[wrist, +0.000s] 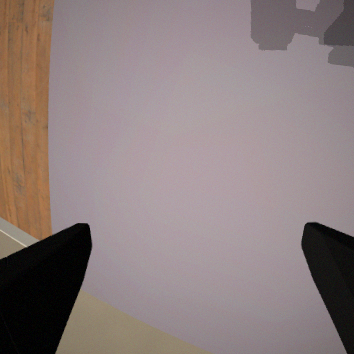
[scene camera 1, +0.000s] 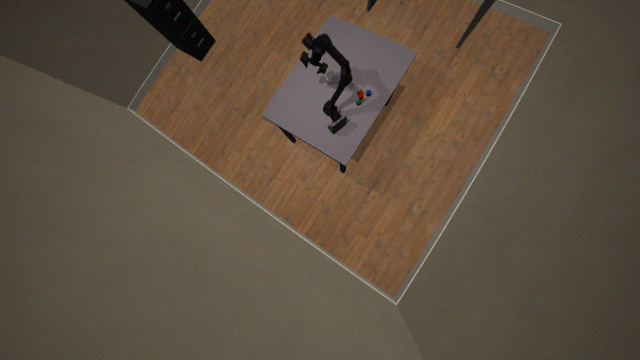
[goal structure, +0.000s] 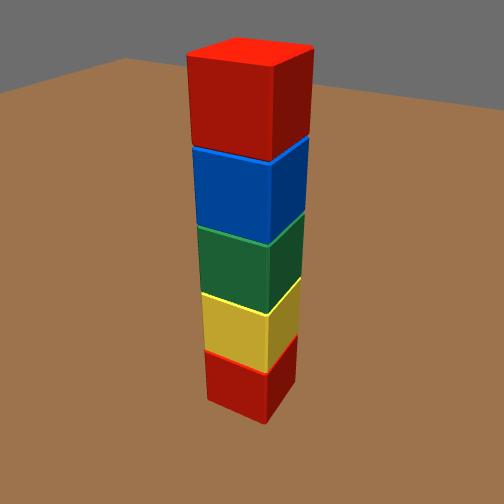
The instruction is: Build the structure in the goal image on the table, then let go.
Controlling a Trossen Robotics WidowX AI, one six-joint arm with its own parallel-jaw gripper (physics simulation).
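Frame: origin at the arm's base, x ahead, y left, z up, level; centimetres.
Seen in the pictures: gripper, between the fingertips: (wrist: 197, 235) (scene camera 1: 311, 70); arm's base, origin of its link: (scene camera 1: 337, 119).
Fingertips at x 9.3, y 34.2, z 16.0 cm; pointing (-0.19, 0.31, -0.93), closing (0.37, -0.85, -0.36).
Offsets run from my fingertips to a thing's top centre. Level surfaces: height alone.
Several small blocks lie close together on the grey table {dz -24.1 cm} (scene camera 1: 300, 107) (wrist: 175, 150), right of the arm in the scene view. A red block {dx +18.3, dy -33.7, dz -17.5 cm} (scene camera 1: 361, 94) is at the middle of the group. A blue block {dx +26.2, dy -34.9, dz -20.8 cm} (scene camera 1: 369, 93) is to its right. A green block {dx +15.2, dy -34.5, dz -20.8 cm} (scene camera 1: 358, 102) is below it, with a small yellow block {dx +19.3, dy -34.7, dz -20.8 cm} (scene camera 1: 364, 99) beside the green one. How the blocks touch or stack is too small to tell. My gripper (scene camera 1: 314, 66) (wrist: 197, 235) is open and empty, raised above the table's left part, away from the blocks. The blocks do not show in the wrist view.
My black arm (scene camera 1: 345, 72) rises from its base (scene camera 1: 337, 124) near the table's lower edge and bends over the table. Its shadow lies on the table top. A black drawer cabinet (scene camera 1: 192, 42) stands on the wooden floor (scene camera 1: 425, 125) at the upper left.
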